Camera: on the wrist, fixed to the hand. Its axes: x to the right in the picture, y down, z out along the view.
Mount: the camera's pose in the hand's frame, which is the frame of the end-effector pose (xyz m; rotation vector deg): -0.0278 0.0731 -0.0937 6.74 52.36 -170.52
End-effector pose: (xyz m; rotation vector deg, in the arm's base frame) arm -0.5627 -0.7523 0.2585 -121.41 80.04 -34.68
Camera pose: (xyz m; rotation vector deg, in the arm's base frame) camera -0.6818 -0.7675 0.2806 64.07 100.74 75.37
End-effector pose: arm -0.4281 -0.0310 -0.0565 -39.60 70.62 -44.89
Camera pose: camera -0.5134 0.0293 -0.1196 56.27 13.82 108.69
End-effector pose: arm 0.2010 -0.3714 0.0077 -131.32 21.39 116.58
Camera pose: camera 0.2734 -0.4569 0.0560 -41.77 -88.78 -31.52
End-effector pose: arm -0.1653 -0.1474 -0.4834 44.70 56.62 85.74
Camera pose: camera -0.2757 -0.1918 -0.4564 -78.48 71.26 -62.16
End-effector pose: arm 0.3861 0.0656 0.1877 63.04 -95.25 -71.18
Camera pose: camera 0.4683 0.0743 0.2775 -120.54 -76.44 34.27
